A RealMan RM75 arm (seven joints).
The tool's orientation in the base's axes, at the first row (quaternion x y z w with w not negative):
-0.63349, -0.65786, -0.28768, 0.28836
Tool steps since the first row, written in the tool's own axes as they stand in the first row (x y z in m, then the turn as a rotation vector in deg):
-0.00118, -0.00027, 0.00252, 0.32, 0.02, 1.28
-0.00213, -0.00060, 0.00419, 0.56, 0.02, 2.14
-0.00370, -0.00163, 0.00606, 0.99, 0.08, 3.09
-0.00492, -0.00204, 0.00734, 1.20, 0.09, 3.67
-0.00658, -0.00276, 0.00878, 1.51, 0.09, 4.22
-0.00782, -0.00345, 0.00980, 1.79, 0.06, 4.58
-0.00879, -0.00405, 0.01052, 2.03, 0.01, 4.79
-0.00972, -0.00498, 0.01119, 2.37, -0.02, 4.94
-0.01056, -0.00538, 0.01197, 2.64, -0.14, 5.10
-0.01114, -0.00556, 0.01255, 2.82, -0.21, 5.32
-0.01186, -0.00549, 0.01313, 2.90, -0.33, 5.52
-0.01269, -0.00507, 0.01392, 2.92, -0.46, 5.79
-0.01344, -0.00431, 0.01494, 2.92, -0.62, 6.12
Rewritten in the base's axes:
-0.00027, 0.00108, -0.00257, -0.01, 1.17, -0.62
-0.00060, 0.00168, -0.00439, -0.03, 1.97, -1.01
-0.00160, 0.00199, -0.00682, 0.00, 2.96, -1.33
-0.00200, 0.00211, -0.00859, 0.00, 3.53, -1.56
-0.00268, 0.00205, -0.01080, -0.02, 4.15, -1.70
-0.00335, 0.00196, -0.01241, -0.06, 4.60, -1.73
-0.00393, 0.00183, -0.01362, -0.12, 4.92, -1.69
-0.00484, 0.00168, -0.01477, -0.17, 5.26, -1.54
-0.00523, 0.00168, -0.01592, -0.30, 5.55, -1.45
-0.00540, 0.00172, -0.01675, -0.38, 5.83, -1.46
-0.00531, 0.00167, -0.01767, -0.50, 6.03, -1.54
-0.00488, 0.00172, -0.01881, -0.64, 6.24, -1.70
-0.00411, 0.00200, -0.02004, -0.80, 6.48, -1.93

